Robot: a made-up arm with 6 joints.
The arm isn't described. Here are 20 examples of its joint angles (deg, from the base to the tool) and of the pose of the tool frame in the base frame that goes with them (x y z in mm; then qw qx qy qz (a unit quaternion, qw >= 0)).
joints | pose
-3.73 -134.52 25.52 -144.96 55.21 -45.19 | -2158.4 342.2 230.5 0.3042 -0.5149 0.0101 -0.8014
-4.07 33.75 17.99 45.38 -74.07 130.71 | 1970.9 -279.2 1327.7 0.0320 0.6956 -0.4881 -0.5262
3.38 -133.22 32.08 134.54 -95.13 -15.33 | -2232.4 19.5 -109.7 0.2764 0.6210 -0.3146 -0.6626
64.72 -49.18 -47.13 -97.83 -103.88 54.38 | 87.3 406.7 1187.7 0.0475 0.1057 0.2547 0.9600
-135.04 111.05 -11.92 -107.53 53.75 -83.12 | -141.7 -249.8 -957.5 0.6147 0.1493 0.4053 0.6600
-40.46 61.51 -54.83 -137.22 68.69 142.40 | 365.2 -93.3 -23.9 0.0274 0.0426 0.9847 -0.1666
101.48 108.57 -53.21 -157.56 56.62 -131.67 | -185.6 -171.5 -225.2 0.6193 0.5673 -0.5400 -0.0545
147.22 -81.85 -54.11 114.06 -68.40 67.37 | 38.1 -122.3 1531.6 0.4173 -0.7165 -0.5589 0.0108
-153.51 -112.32 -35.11 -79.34 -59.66 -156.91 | 560.5 294.2 1360.0 0.2028 0.7031 -0.6705 0.1221
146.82 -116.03 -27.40 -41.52 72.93 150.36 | 808.4 -393.3 1359.6 0.9471 0.2451 -0.1546 0.1380
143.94 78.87 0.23 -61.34 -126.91 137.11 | -1030.4 814.0 -572.4 0.7175 -0.0254 -0.3690 -0.5902
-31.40 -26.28 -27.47 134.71 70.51 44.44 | 764.5 -302.6 1792.3 0.1008 -0.8932 -0.1470 0.4129
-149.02 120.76 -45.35 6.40 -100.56 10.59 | 63.3 288.3 -397.2 0.1051 -0.7133 -0.1492 -0.6767
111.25 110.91 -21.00 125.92 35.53 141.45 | -274.4 314.2 -1011.8 0.5173 -0.4034 0.6811 -0.3252
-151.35 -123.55 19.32 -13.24 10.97 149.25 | 1695.0 1149.8 740.2 0.8412 0.3913 -0.1356 0.3477
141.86 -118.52 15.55 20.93 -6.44 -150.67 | 1679.3 -1124.5 908.7 0.7173 -0.5183 -0.2441 -0.3965
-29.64 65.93 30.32 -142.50 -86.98 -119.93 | 1928.6 -906.7 204.3 0.6441 -0.6863 -0.3213 -0.1044
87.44 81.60 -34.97 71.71 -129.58 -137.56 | 61.9 765.5 -544.6 0.7290 -0.5950 -0.2859 -0.1813
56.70 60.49 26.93 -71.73 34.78 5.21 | 1121.7 1762.1 220.9 0.8897 0.3924 0.1930 0.1313
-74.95 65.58 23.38 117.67 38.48 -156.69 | 628.8 -2129.3 275.6 0.6673 0.6264 0.1789 -0.3611
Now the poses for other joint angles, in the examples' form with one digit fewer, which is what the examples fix.
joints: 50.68 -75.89 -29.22 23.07 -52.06 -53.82
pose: -86 -331 1833 0.903 0.307 0.091 0.285
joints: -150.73 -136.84 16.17 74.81 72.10 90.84
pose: 1809 1112 93 0.922 0.241 -0.062 -0.297
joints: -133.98 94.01 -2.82 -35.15 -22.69 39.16
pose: -748 -549 -848 0.329 0.797 0.239 -0.447
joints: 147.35 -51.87 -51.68 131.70 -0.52 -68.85
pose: -411 141 1482 0.210 -0.152 -0.505 0.823
